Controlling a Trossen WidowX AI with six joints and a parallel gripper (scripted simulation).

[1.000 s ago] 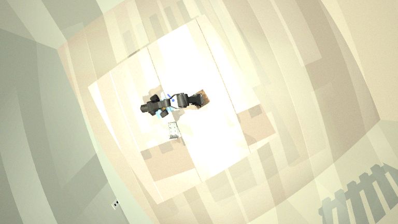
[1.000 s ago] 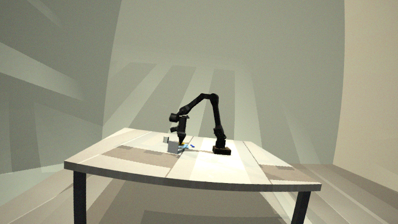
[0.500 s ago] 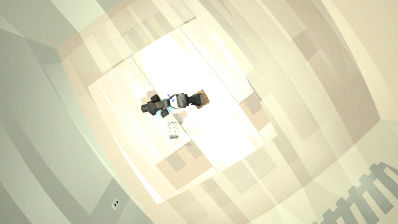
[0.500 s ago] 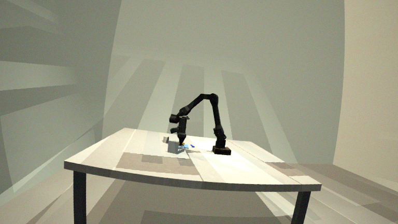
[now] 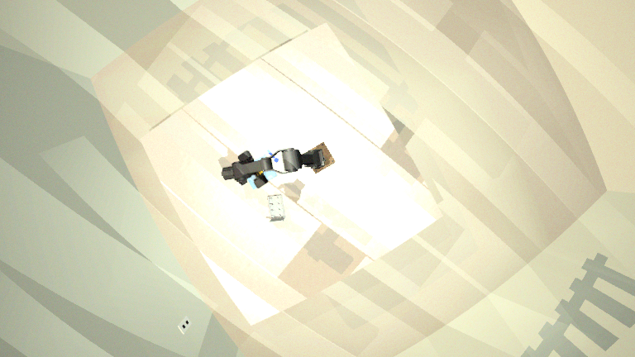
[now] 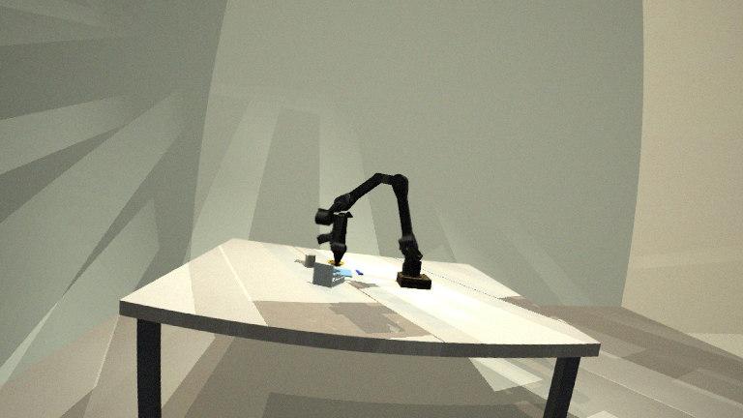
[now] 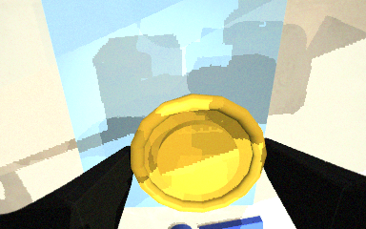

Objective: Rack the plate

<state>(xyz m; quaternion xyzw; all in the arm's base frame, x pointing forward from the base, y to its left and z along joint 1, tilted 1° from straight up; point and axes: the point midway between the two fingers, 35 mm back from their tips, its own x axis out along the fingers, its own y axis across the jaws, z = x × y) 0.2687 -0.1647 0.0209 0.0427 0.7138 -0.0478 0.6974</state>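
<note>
Right now the light blue mat is 20 mm below my gripper tip, 10 mm to the left of it and 10 mm ahead of it. Also, from my gripper tip: yellow round plate (10 mm above).
</note>
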